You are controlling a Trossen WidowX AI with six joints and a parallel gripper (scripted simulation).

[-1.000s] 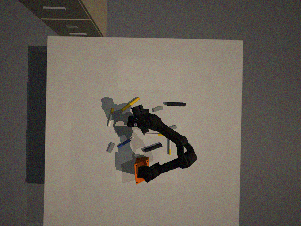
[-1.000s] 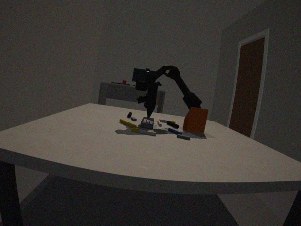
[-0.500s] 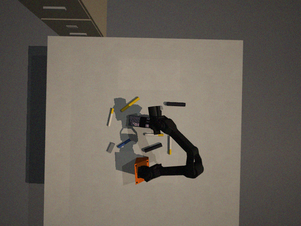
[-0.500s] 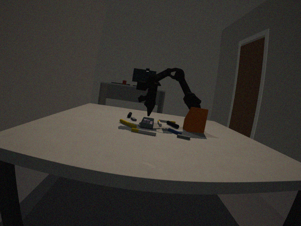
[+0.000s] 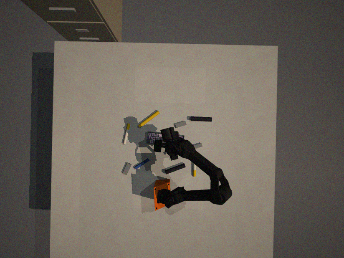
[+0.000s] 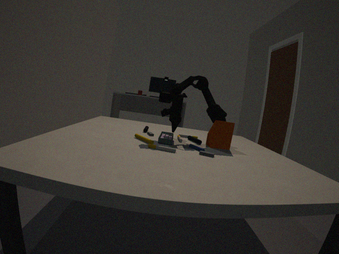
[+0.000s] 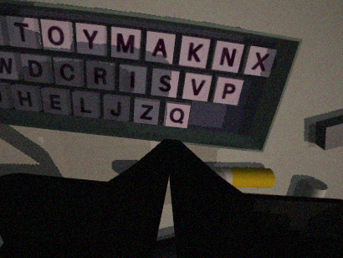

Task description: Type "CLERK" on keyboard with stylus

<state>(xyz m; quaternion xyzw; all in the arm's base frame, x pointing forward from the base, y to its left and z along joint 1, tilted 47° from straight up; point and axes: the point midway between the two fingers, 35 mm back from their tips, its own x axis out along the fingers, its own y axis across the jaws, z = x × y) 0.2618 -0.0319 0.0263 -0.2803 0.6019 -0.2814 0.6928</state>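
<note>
Right now my gripper tip is 140 mm to the right of the blue stylus, 90 mm past it and 30 mm above it. Also, from my gripper tip: grey stylus tip: 120 mm to the left, 70 mm behind, 30 mm below; then olive-yellow bar: 150 mm ahead, 140 mm to the left, 30 mm below.
</note>
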